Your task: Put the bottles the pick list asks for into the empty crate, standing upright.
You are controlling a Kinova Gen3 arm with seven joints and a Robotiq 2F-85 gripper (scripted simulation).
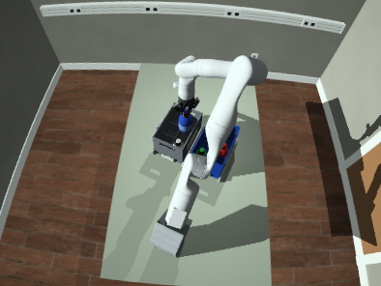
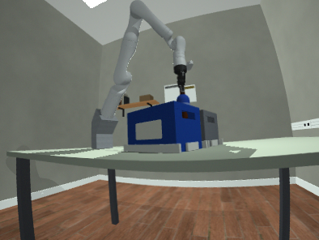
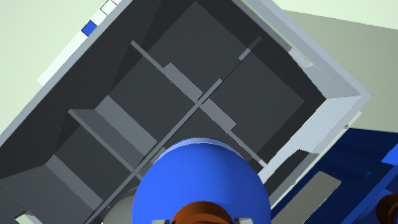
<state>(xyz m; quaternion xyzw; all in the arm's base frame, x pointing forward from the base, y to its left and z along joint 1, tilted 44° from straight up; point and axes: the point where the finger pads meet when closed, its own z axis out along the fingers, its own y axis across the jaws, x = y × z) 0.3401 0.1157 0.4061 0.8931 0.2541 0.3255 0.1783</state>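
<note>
My gripper is now 1 cm short of the grey crate, 4 cm to the right of it and 23 cm above it. Round my hand: green-capped bottle: 12 cm behind, 11 cm to the right, 23 cm below; blue crate: 5 cm behind, 18 cm to the right, 23 cm below; white bottle: 8 cm behind, 3 cm to the left, 23 cm below.
</note>
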